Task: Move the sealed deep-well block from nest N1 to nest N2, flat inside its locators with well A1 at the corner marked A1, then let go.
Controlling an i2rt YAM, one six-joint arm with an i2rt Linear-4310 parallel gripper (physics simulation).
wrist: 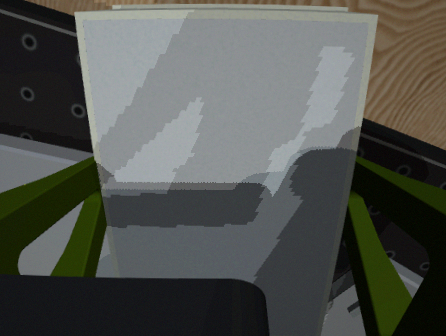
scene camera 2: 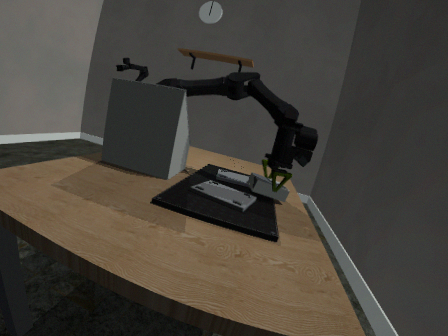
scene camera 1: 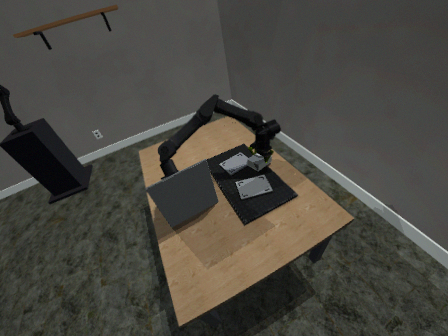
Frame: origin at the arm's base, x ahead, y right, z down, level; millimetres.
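Where they show: gripper, fingertip midpoint: (wrist: pixel 223 167) (scene camera 2: pixel 270 186) (scene camera 1: pixel 260 159); arm's base at its link origin: (scene camera 2: pixel 149 108) (scene camera 1: pixel 173 177).
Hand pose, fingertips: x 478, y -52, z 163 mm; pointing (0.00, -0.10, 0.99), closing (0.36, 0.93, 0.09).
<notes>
Each offset is from my fingertips to the top centre of the thing. Level surfaces: height alone.
The pale grey deep-well block {dz -28, dx -9, dy +4 mm} (scene camera 1: pixel 257 162) (scene camera 2: pixel 260 185) (wrist: pixel 220 100) is between the green fingers of my gripper (scene camera 1: pixel 261 158) (scene camera 2: pixel 270 183) (wrist: pixel 223 167), which is shut on it across its width. The block is low at the right side of the dark mat, beside the far nest plate {dz +14, dx -125, dy -73 mm} (scene camera 1: pixel 232 164) (scene camera 2: pixel 231 176), and hides part of that plate in scene camera 2. The nearer nest plate {dz +14, dx -128, dy +142 mm} (scene camera 1: pixel 254 187) (scene camera 2: pixel 225 194) lies bare with dark corner locators. The nest labels and the A1 marks are not readable. Any gap under the block is hidden.
The dark perforated mat {dz +32 mm} (scene camera 1: pixel 285 194) (scene camera 2: pixel 175 196) (wrist: pixel 50 65) lies on the wooden table {dz +45 mm} (scene camera 1: pixel 225 270) (scene camera 2: pixel 200 260) (wrist: pixel 410 75). A large grey box-like panel (scene camera 1: pixel 187 195) (scene camera 2: pixel 142 130) stands left of the mat, near the arm's base. A wall shelf (scene camera 1: pixel 70 21) (scene camera 2: pixel 215 57) hangs behind.
</notes>
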